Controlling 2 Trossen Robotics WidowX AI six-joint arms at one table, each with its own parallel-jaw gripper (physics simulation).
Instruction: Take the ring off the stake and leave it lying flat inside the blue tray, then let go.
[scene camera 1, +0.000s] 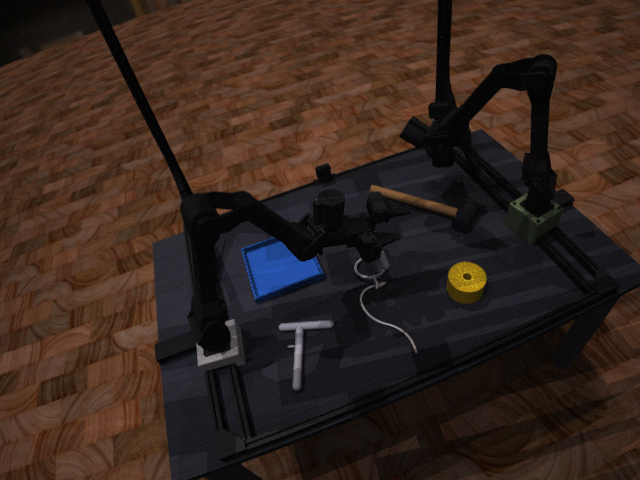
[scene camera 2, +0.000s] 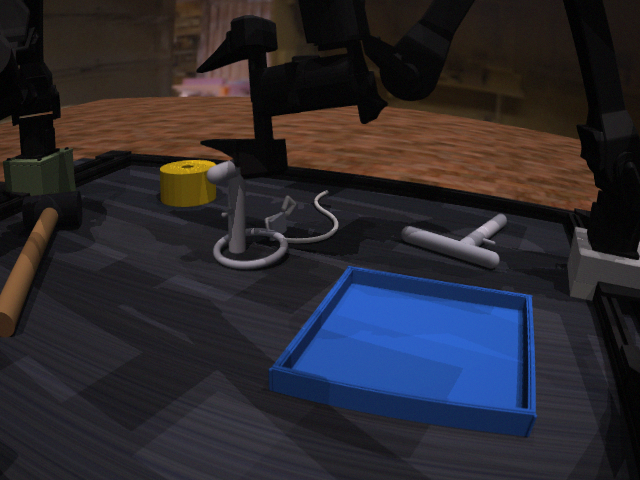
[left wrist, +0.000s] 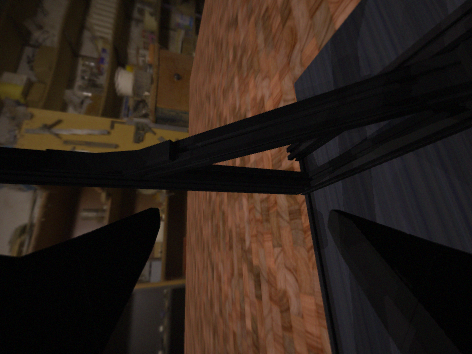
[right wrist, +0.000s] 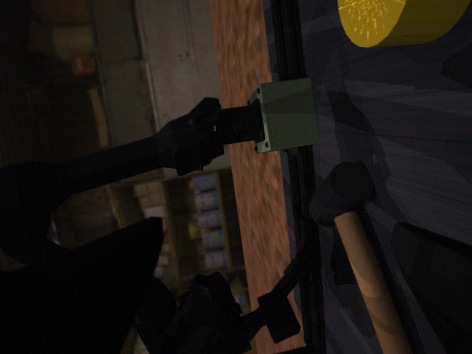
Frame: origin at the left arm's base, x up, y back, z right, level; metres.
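Seen in the pictures: left gripper, fingertip midpoint: (left wrist: 245, 217) (right wrist: 245, 343); right gripper, fingertip midpoint: (scene camera 1: 405, 224) (scene camera 2: 200, 106) (right wrist: 277, 231); left arm's base, origin of the base link: (scene camera 1: 536, 205) (scene camera 2: 37, 154) (right wrist: 257, 122); right arm's base, origin of the base link: (scene camera 1: 216, 341) (scene camera 2: 612, 246).
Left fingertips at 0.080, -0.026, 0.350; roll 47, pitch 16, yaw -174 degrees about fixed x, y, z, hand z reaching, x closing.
Offsets run from my left fingertips to a thing's top centre, as dx, dy, dz. "spot": to the spot under its first point.
A pale grey ring @(spot: -0.145, -0.458, -0.199) (scene camera 1: 355, 268) (scene camera 2: 248, 266) lies flat on the table around the foot of an upright stake @(-0.051, -0.408, -0.241) (scene camera 2: 236, 211); in scene camera 1 the right gripper partly hides the stake. A pale cord @(spot: -0.153, -0.501, -0.320) (scene camera 1: 368, 308) (scene camera 2: 333, 229) trails from the ring's side. The blue tray @(-0.137, -0.617, -0.059) (scene camera 1: 289, 288) (scene camera 2: 403, 403) is empty and stands apart from the ring. My right gripper (scene camera 1: 403, 223) (scene camera 2: 200, 106) (right wrist: 277, 231) is open and empty, roughly level; in scene camera 2 its lower finger shows just above and behind the stake's top. My left gripper (left wrist: 245, 217) is open and empty, away from the ring.
A second, T-shaped grey stake @(-0.140, -0.685, -0.345) (scene camera 1: 297, 356) (scene camera 2: 449, 245) lies on the table. A yellow cylinder @(-0.109, -0.262, -0.403) (scene camera 1: 466, 289) (scene camera 2: 187, 188) (right wrist: 415, 22) stands to the right of the ring in scene camera 1. A hammer @(-0.109, -0.173, -0.105) (scene camera 1: 423, 202) (scene camera 2: 31, 263) (right wrist: 367, 270) lies farther back there, its head towards the left arm's green base (scene camera 1: 532, 224).
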